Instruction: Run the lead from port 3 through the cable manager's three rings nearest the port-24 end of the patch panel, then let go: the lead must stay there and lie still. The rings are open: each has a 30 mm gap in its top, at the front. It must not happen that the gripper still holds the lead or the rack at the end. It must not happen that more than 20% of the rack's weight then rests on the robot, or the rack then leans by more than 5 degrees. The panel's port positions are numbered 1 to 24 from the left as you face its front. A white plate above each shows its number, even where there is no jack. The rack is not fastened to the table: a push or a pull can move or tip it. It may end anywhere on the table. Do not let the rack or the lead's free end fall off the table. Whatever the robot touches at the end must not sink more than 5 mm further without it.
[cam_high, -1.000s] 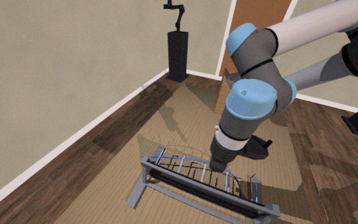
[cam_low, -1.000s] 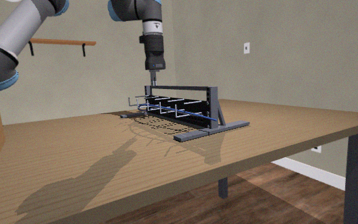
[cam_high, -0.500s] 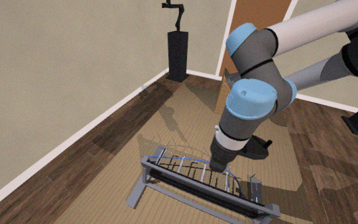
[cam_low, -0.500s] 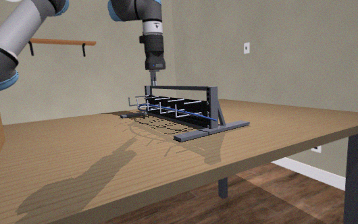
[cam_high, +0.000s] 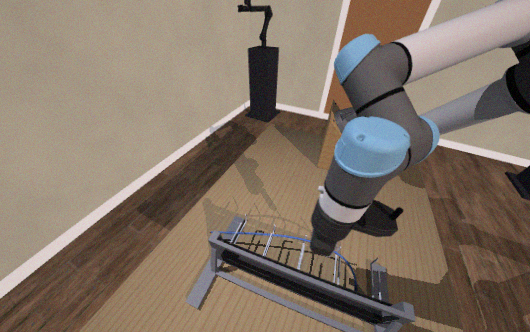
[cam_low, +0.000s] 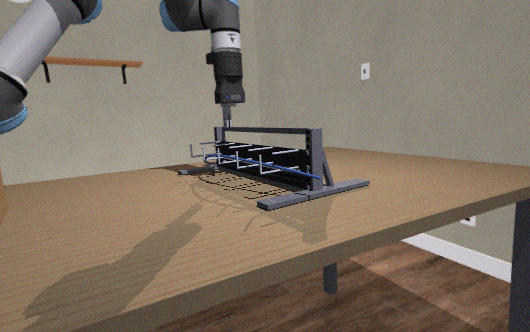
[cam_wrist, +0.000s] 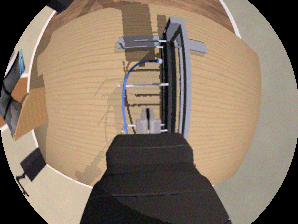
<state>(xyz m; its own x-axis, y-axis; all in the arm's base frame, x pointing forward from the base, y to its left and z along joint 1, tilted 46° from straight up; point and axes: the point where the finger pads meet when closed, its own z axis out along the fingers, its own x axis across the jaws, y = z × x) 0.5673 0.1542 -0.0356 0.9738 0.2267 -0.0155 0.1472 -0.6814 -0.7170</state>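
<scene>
My hand is 10 cm above the grey rack, 7 cm short of it and 4 cm to the left of it.
</scene>
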